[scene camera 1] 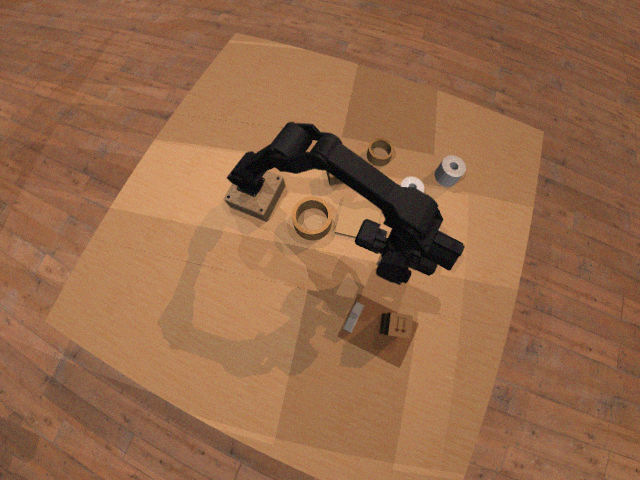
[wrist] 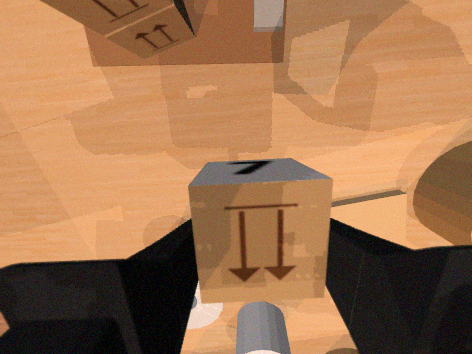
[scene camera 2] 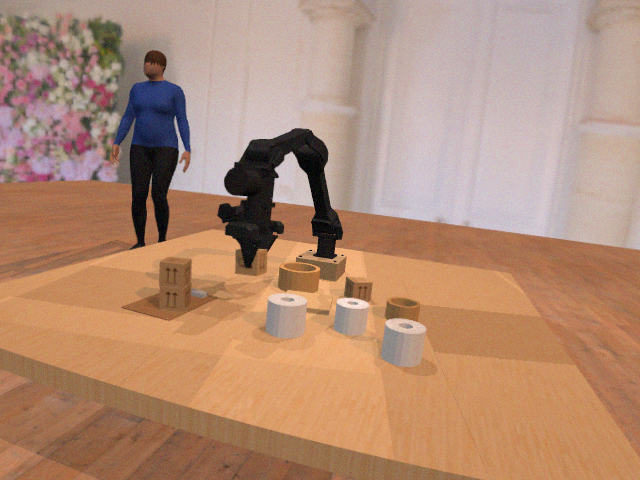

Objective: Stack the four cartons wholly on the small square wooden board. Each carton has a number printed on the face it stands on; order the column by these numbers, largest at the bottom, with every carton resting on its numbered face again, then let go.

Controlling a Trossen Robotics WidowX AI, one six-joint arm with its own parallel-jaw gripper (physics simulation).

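Pixels of known places: gripper, fingertip midpoint: (wrist: 253, 216) (scene camera 2: 253, 266); arm's base at its link origin: (scene camera 1: 250, 184) (scene camera 2: 325, 255).
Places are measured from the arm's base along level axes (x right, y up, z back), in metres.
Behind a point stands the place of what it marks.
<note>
My gripper (scene camera 2: 250, 264) {x 0.055, y 0.048, z -0.444 m} (wrist: 253, 216) {x 0.055, y 0.048, z -0.444 m} is shut on a brown carton (scene camera 2: 259, 262) {x 0.035, y 0.063, z -0.460 m} (wrist: 262, 240) {x 0.065, y 0.085, z -0.441 m}, above the table and off the board. A grey face with a black 7-like mark shows at the carton's upper side in the wrist view, towards the board; two arrows on the face below point away from it. The square brown board (scene camera 1: 373, 349) {x 0.284, y -0.055, z -0.503 m} (scene camera 2: 146, 308) {x 0.251, y -0.055, z -0.565 m} (wrist: 225, 52) {x 0.172, y -0.055, z -0.462 m} bears two stacked cartons: an upper carton (scene camera 1: 401, 324) {x 0.203, y 0.053, z -0.523 m} (scene camera 2: 174, 272) {x 0.193, y 0.033, z -0.547 m} (wrist: 117, 10) {x 0.179, y 0.015, z -0.519 m} on a lower carton (scene camera 2: 174, 297) {x 0.192, y -0.023, z -0.546 m} (wrist: 159, 38) {x 0.179, y -0.031, z -0.514 m}. The fourth carton (scene camera 1: 337, 178) (scene camera 2: 358, 289) {x -0.157, y -0.023, z -0.240 m} stands far from the board, partly behind the arm in scene camera 1.
A pale flat block (scene camera 1: 353, 317) {x 0.227, y -0.045, z -0.420 m} (scene camera 2: 199, 293) {x 0.196, y -0.045, z -0.433 m} (wrist: 268, 15) {x 0.193, y -0.045, z -0.423 m} lies on the board beside the stack. Three white rolls (scene camera 2: 285, 317) {x -0.069, y -0.013, z -0.556 m} (scene camera 2: 351, 317) {x -0.185, y -0.017, z -0.474 m} (scene camera 2: 403, 343) {x -0.302, y -0.012, z -0.574 m} stand on the table. A large ring (scene camera 1: 295, 221) {x 0.054, y 0.003, z -0.172 m} (scene camera 2: 298, 280) {x 0.002, y -0.020, z -0.260 m} and a small ring (scene camera 2: 402, 311) {x -0.282, y -0.026, z -0.349 m} stand near the arm's base.
</note>
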